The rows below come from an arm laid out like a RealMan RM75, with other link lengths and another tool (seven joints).
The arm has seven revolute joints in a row. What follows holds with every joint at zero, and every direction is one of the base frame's.
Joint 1 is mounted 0.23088 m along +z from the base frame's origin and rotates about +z.
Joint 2 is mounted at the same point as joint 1 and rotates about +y.
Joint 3 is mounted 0.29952 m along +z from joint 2 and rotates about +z.
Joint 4 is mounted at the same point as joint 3 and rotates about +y.
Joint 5 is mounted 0.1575 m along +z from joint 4 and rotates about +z.
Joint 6 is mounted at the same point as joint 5 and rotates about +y.
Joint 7 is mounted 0.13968 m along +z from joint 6 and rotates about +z.
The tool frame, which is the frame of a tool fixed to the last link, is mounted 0.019 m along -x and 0.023 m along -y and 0.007 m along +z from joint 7; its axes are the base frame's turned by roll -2.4, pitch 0 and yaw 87.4 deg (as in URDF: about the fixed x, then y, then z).
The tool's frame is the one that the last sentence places.
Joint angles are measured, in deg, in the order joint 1, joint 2, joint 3, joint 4, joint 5, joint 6, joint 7. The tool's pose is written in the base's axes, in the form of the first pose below.
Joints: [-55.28, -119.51, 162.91, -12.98, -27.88, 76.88, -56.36]
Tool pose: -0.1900, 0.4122, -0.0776; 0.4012, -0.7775, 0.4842; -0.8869, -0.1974, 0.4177; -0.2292, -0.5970, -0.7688
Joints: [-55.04, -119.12, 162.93, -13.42, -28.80, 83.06, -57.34]
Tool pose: -0.1803, 0.4053, -0.0721; 0.3724, -0.7401, 0.5600; -0.9128, -0.1831, 0.3650; -0.1676, -0.6471, -0.7438
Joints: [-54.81, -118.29, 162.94, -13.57, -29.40, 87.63, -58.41]
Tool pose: -0.1751, 0.4013, -0.0640; 0.3493, -0.7116, 0.6096; -0.9286, -0.1762, 0.3265; -0.1249, -0.6801, -0.7224
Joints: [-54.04, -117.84, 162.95, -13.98, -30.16, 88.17, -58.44]
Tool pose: -0.1810, 0.4017, -0.0582; 0.3617, -0.7053, 0.6098; -0.9222, -0.1747, 0.3450; -0.1368, -0.6871, -0.7136
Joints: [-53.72, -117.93, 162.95, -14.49, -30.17, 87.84, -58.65]
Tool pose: -0.1850, 0.4017, -0.0576; 0.3740, -0.7075, 0.5997; -0.9162, -0.1814, 0.3573; -0.1440, -0.6830, -0.7160
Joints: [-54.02, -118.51, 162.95, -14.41, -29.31, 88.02, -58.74]
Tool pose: -0.1816, 0.3985, -0.0637; 0.3642, -0.7106, 0.6020; -0.9228, -0.1883, 0.3360; -0.1254, -0.6779, -0.7243
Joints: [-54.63, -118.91, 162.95, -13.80, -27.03, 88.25, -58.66]
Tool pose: -0.1767, 0.3937, -0.0718; 0.3369, -0.7267, 0.5987; -0.9367, -0.1943, 0.2912; -0.0952, -0.6589, -0.7462
